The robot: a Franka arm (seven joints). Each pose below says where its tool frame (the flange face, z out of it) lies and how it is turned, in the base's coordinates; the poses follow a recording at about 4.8 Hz.
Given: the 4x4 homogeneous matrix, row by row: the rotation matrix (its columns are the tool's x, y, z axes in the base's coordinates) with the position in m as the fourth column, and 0 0 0 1 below. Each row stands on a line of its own.
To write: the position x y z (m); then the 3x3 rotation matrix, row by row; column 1 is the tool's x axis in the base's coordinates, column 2 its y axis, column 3 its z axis. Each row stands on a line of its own. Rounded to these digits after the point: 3 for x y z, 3 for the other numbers.
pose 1, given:
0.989 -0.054 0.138 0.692
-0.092 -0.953 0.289 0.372
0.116 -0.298 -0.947 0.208
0 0 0 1
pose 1, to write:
0.692 0.372 0.208
0.989 -0.054 0.138
-0.092 -0.953 0.289
0.116 -0.298 -0.947

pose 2, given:
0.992 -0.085 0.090 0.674
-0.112 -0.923 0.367 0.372
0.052 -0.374 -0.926 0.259
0 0 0 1
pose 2, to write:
0.674 0.372 0.259
0.992 -0.085 0.090
-0.112 -0.923 0.367
0.052 -0.374 -0.926

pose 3, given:
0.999 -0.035 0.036 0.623
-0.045 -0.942 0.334 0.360
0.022 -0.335 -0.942 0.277
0 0 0 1
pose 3, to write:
0.623 0.360 0.277
0.999 -0.035 0.036
-0.045 -0.942 0.334
0.022 -0.335 -0.942

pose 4, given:
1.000 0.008 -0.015 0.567
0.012 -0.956 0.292 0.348
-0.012 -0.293 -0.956 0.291
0 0 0 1
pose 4, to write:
0.567 0.348 0.291
1.000 0.008 -0.015
0.012 -0.956 0.292
-0.012 -0.293 -0.956

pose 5, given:
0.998 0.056 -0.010 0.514
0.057 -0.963 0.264 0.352
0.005 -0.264 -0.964 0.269
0 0 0 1
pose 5, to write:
0.514 0.352 0.269
0.998 0.056 -0.010
0.057 -0.963 0.264
0.005 -0.264 -0.964

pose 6, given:
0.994 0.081 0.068 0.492
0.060 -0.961 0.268 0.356
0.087 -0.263 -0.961 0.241
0 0 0 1
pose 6, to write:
0.492 0.356 0.241
0.994 0.081 0.068
0.060 -0.961 0.268
0.087 -0.263 -0.961

